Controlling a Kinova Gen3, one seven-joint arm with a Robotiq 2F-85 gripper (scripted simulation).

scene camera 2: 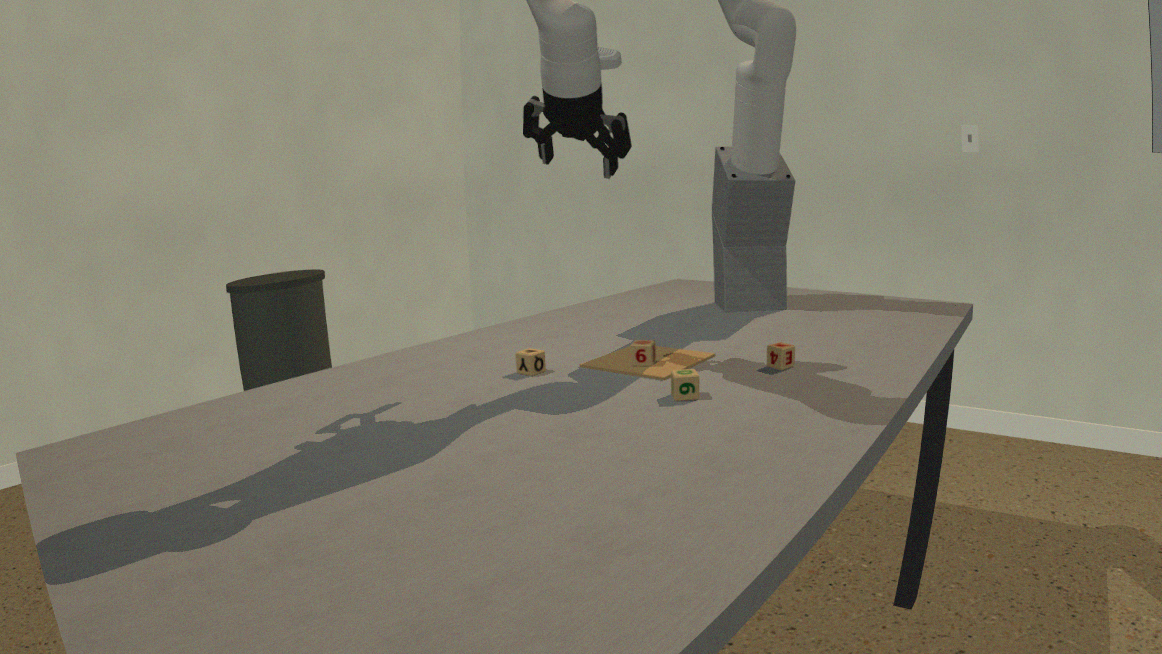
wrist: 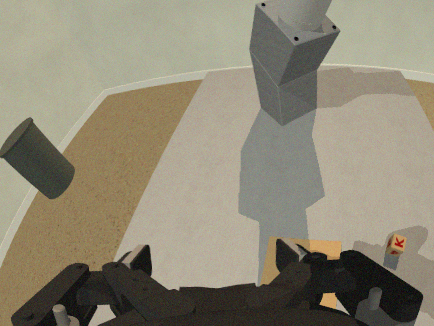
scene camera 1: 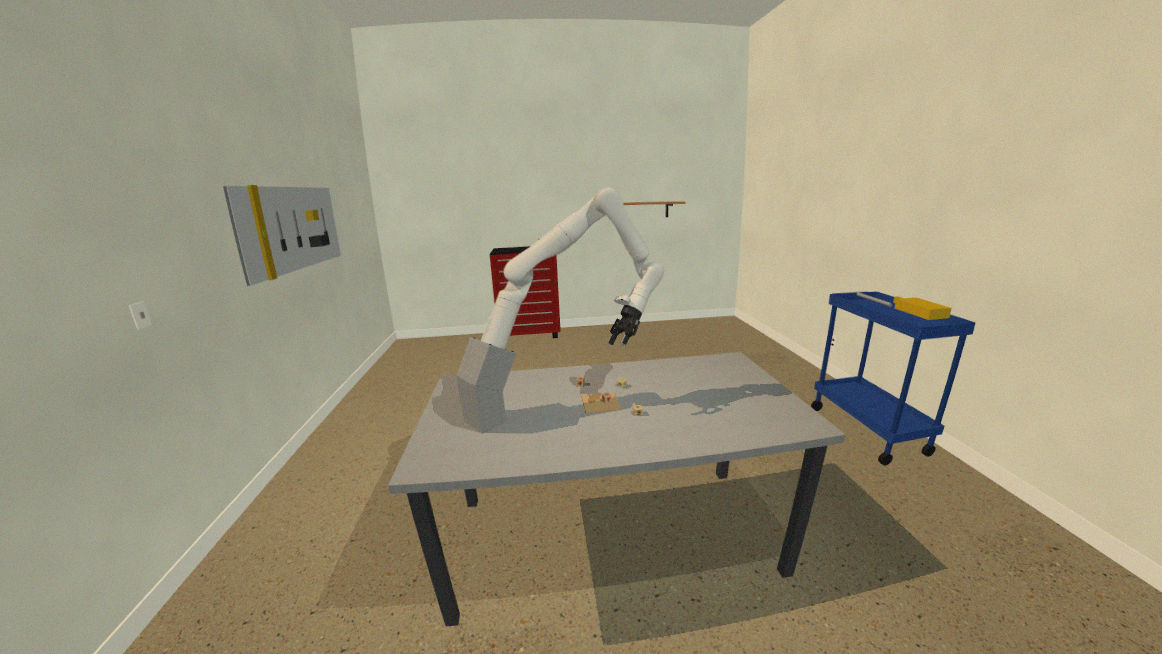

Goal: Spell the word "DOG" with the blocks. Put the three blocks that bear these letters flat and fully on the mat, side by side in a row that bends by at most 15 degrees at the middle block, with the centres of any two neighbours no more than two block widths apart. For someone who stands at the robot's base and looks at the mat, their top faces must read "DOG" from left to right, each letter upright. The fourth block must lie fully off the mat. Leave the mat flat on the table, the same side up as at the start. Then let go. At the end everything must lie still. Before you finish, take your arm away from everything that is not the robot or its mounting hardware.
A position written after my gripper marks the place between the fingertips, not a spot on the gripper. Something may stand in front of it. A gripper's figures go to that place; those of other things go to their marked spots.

My gripper (scene camera 2: 578, 167): 96 cm from the lens. A tan mat (scene camera 2: 667, 359) is 99 cm from the lens.
